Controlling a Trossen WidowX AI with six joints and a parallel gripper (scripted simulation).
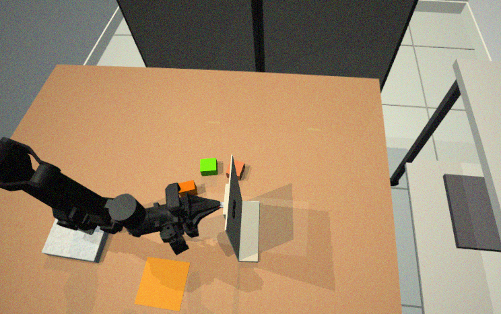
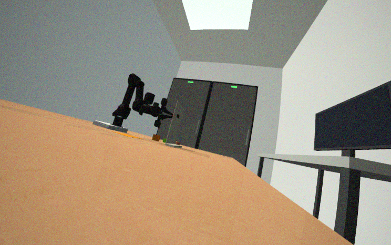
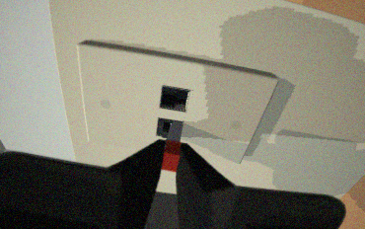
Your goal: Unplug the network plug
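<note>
The orange marked square lies 120 mm behind my gripper tip, 190 mm to the right of it and 180 mm below it. The rest, counted from my gripper tip: upright panel: 40 mm ahead, 70 mm below; then network plug: right at my gripper tip.
</note>
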